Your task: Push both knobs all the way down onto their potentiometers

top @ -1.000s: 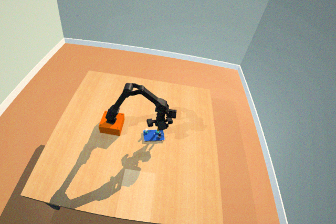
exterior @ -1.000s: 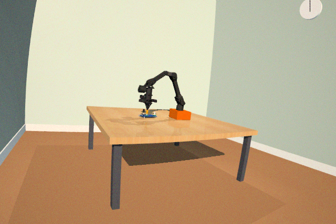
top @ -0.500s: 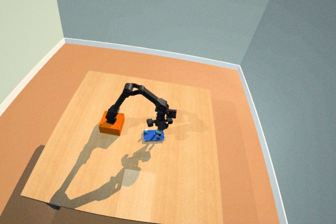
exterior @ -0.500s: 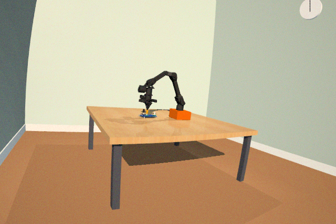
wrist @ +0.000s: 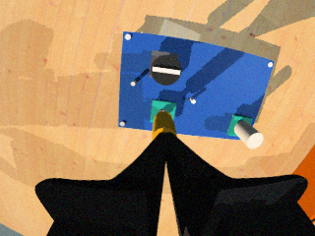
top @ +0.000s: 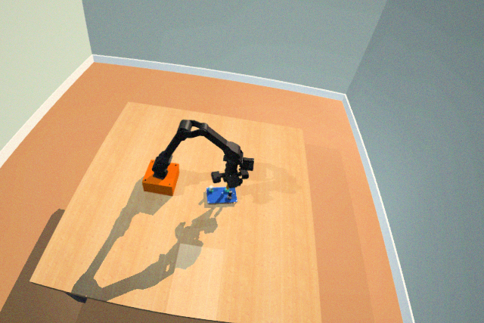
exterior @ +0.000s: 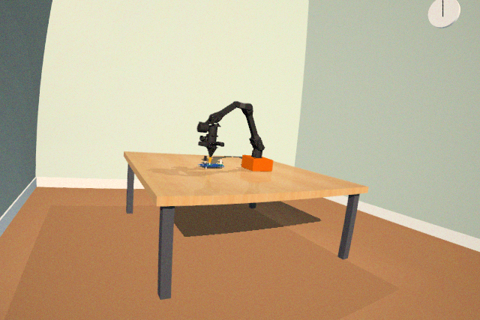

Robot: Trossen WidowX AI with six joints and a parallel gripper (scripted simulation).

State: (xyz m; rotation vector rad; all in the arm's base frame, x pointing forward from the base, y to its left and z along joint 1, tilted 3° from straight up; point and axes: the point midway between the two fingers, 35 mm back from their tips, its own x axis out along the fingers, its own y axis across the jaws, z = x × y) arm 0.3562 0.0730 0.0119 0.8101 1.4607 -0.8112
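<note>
My gripper tip is 4 cm to the left of the black knob, 2 cm short of it and 1 cm above it. The rest, counted from my gripper tip: orange knob 2 cm below.
</note>
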